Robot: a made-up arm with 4 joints.
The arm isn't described. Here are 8 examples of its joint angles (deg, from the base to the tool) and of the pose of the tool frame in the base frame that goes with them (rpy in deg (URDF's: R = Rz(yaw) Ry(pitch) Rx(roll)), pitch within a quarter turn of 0, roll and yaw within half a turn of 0; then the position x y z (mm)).
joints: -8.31 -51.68 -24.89 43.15
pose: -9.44 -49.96 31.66 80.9 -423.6 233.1
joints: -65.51 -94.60 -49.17 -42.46
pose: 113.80 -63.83 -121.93 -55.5 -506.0 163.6
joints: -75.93 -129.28 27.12 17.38
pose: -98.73 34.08 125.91 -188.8 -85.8 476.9
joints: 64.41 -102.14 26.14 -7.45
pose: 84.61 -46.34 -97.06 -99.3 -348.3 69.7
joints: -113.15 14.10 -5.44 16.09
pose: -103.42 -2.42 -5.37 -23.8 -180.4 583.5
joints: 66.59 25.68 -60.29 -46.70
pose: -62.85 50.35 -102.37 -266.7 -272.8 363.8
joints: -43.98 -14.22 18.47 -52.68
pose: -63.97 -42.60 2.47 -157.9 -364.4 425.4
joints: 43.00 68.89 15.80 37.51
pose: 97.43 -2.38 75.30 -104.2 -67.4 -75.2
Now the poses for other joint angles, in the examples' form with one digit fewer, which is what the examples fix.
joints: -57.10 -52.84 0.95 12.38
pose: -68.7 -17.9 57.5 29 -329 493
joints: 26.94 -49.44 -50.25 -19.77
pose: 41.4 7.8 -78.1 -257 -177 -8
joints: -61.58 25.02 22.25 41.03
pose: -16.7 51.1 28.1 151 -445 261
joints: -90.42 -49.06 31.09 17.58
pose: -88.7 42.6 52.5 112 -64 463
